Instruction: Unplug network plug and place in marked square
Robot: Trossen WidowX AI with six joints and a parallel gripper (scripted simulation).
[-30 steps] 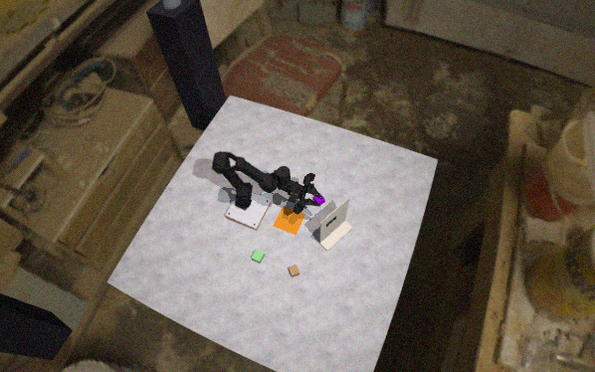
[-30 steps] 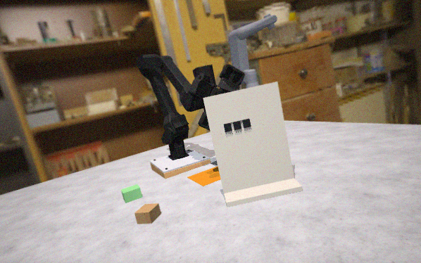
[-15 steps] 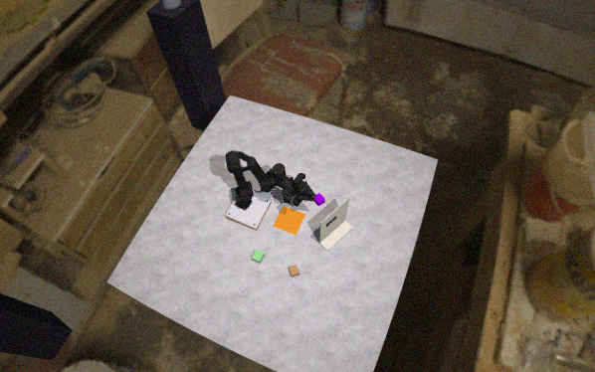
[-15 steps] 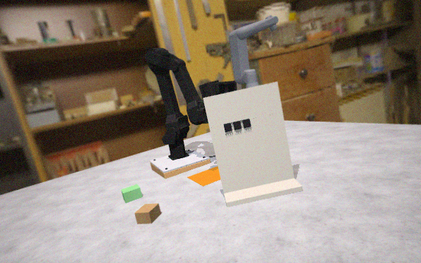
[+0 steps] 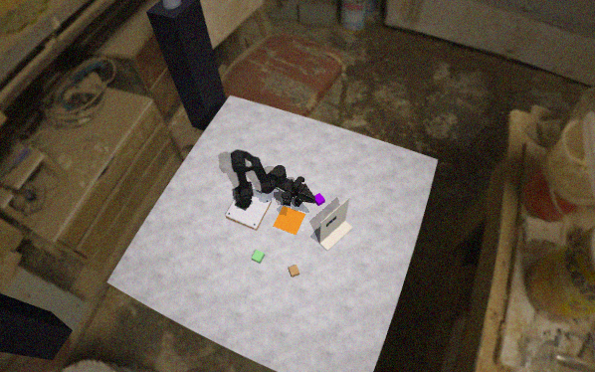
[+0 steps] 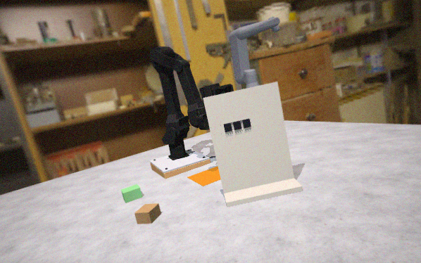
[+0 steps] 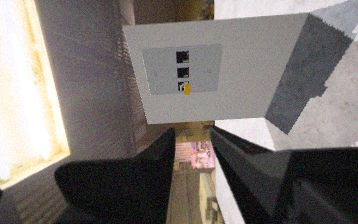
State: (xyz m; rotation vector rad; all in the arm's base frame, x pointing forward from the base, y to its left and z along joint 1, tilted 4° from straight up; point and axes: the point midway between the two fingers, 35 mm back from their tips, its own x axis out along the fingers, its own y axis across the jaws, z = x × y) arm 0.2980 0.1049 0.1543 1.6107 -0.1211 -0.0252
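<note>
Now: gripper tip 100 mm short of the yellow network plug and 30 mm to the left of it. Also, from my gripper tip: purple cube: 150 mm below, 90 mm to the left, 20 mm behind; grey panel: 120 mm ahead, 60 mm below, 50 mm to the right; orange marked square: 160 mm below, 100 mm behind, 70 mm to the right.
</note>
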